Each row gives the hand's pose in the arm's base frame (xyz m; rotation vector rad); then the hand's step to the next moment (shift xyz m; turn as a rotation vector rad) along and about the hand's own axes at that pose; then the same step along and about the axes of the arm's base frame.
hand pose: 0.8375 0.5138 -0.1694 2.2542 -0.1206 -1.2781
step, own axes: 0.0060 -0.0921 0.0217 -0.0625 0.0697 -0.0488
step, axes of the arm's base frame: -0.0312 0.0674 -0.0589 0.0184 -0.0185 0.1023
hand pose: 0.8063 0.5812 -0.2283 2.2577 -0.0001 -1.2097
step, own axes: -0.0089 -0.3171 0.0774 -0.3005 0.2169 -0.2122
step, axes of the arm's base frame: -0.1465 0.2301 -0.1795 0.0410 -0.0010 0.4251
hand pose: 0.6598 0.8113 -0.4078 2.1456 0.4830 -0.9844
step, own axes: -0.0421 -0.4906 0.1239 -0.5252 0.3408 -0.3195
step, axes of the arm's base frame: -0.3756 0.2375 -0.2457 0.0235 -0.0139 0.7024
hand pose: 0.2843 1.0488 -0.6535 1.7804 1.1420 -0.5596
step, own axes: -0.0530 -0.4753 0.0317 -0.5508 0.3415 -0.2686
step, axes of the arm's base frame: -0.4395 0.0184 -0.1903 0.0171 -0.0703 0.6978
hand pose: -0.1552 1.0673 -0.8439 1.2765 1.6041 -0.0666
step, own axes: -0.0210 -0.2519 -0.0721 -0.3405 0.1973 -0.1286
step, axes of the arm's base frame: -0.2366 -0.0807 -0.0813 0.0252 -0.0715 0.4070
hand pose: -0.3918 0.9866 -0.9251 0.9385 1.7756 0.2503
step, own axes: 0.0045 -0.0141 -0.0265 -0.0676 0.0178 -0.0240
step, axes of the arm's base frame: -0.0303 0.0006 -0.0002 -0.0038 -0.0289 0.0679
